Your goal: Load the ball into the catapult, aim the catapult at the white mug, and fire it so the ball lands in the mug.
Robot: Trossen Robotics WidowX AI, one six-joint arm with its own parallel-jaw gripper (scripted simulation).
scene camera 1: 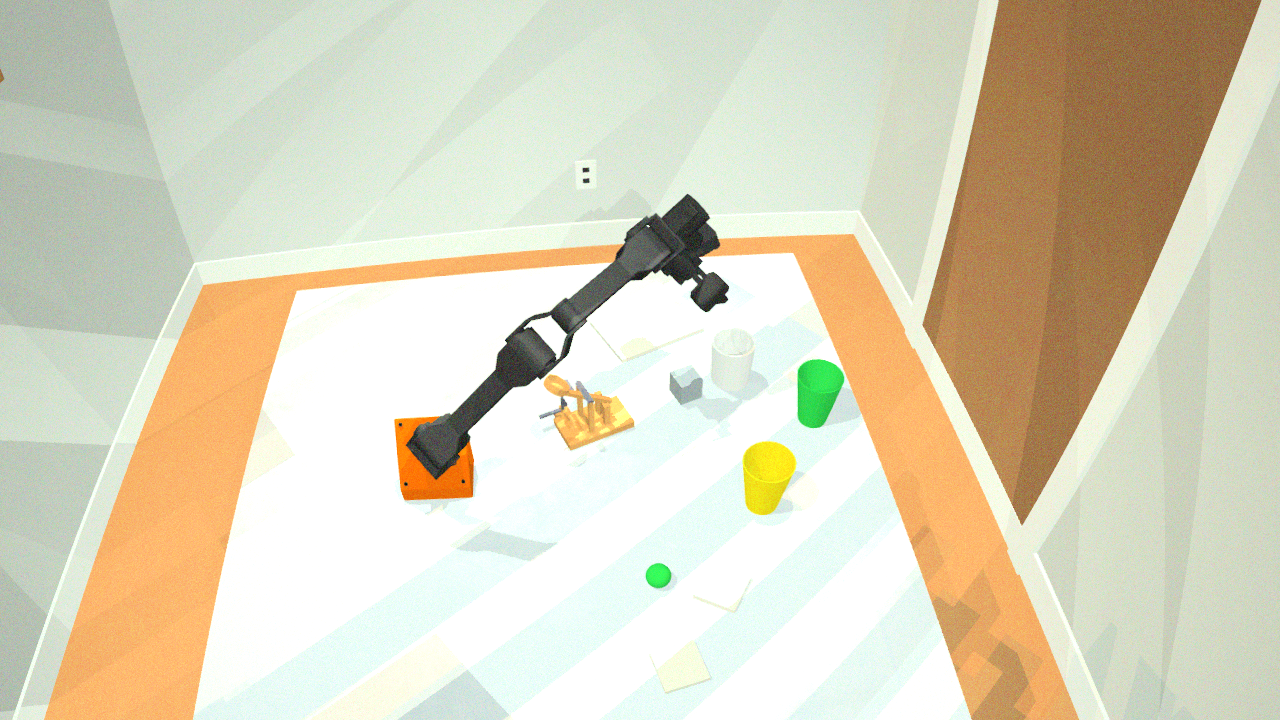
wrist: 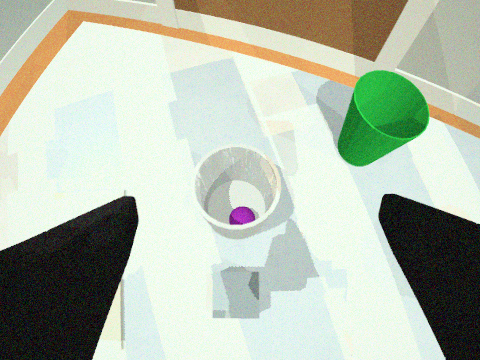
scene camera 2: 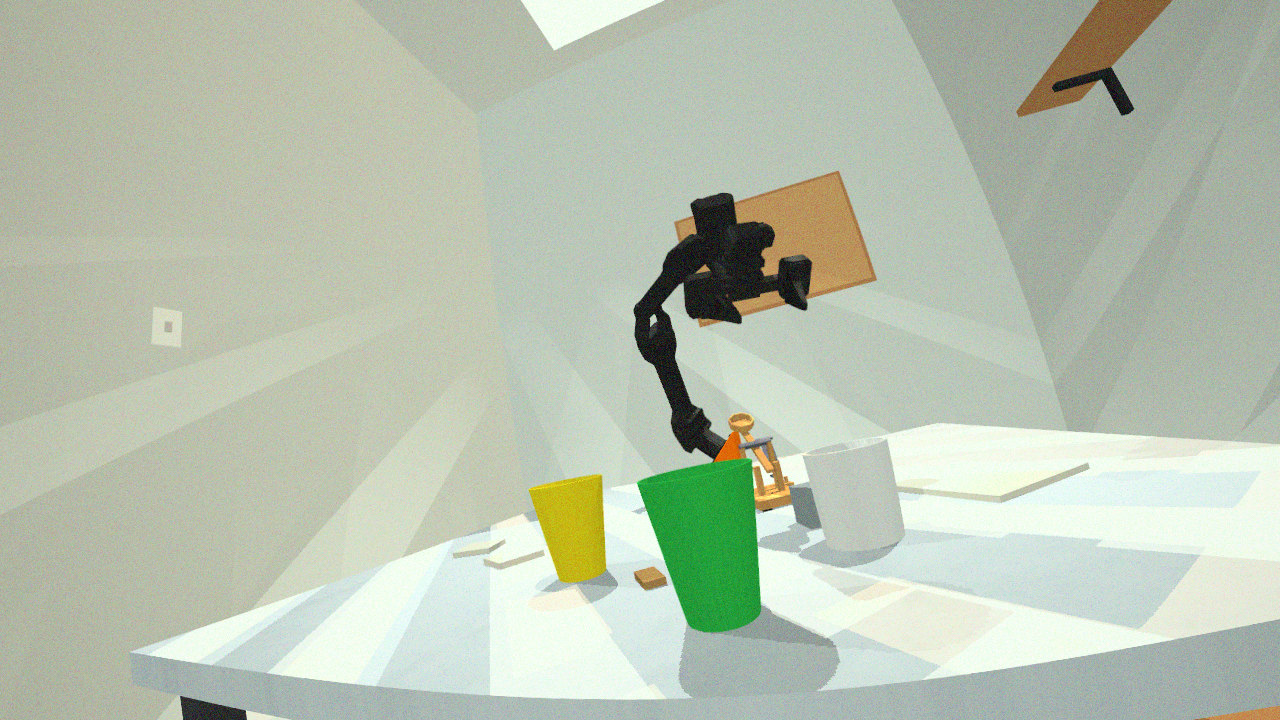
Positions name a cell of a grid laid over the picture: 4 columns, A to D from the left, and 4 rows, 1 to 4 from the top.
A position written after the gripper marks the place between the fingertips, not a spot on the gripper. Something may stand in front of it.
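Labels:
Gripper visible in scene camera 1 (C2), scene camera 2 (C2) and the wrist view (C3). A white mug appears in scene camera 1 (C2), scene camera 2 (C3) and the wrist view (B2). For a green cup: scene camera 1 (C3), the wrist view (D2), scene camera 2 (C3). A yellow cup is visible in scene camera 1 (C3) and scene camera 2 (B3); the yellow cup is out of frame in the wrist view. A grey cube appears in the wrist view (B4), in scene camera 1 (C3) and in scene camera 2 (C3).

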